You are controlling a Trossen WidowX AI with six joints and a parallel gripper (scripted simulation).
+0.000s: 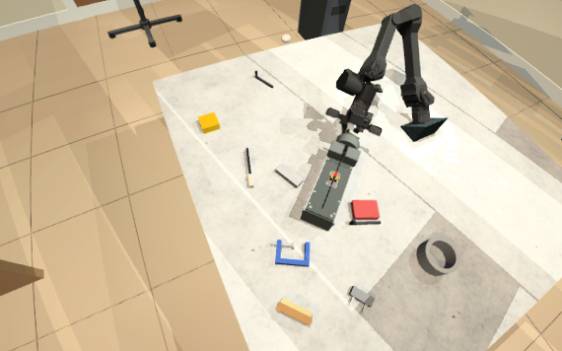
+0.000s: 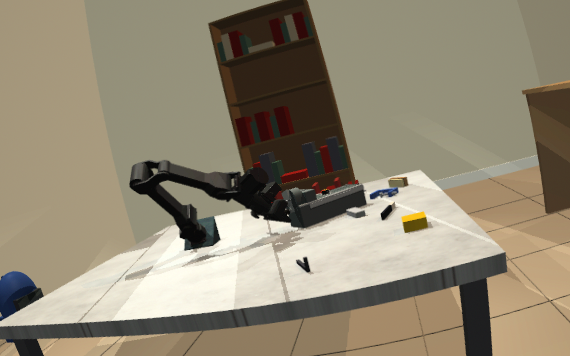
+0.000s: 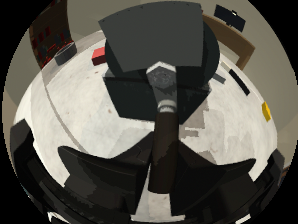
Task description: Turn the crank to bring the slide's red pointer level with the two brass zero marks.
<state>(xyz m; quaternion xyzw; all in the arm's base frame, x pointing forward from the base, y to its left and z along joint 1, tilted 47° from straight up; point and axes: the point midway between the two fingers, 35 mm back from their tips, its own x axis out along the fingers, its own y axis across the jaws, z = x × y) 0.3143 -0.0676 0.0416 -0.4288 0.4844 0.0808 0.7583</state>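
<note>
The crank handle lies 30 mm above my gripper tip, 20 mm behind it and 10 mm to the right of it. Round my gripper tip: grey block: 210 mm ahead, 20 mm below; then red pointer: 120 mm ahead, 90 mm to the left, 50 mm above; then red block: 210 mm to the left, 80 mm ahead, 20 mm below.
</note>
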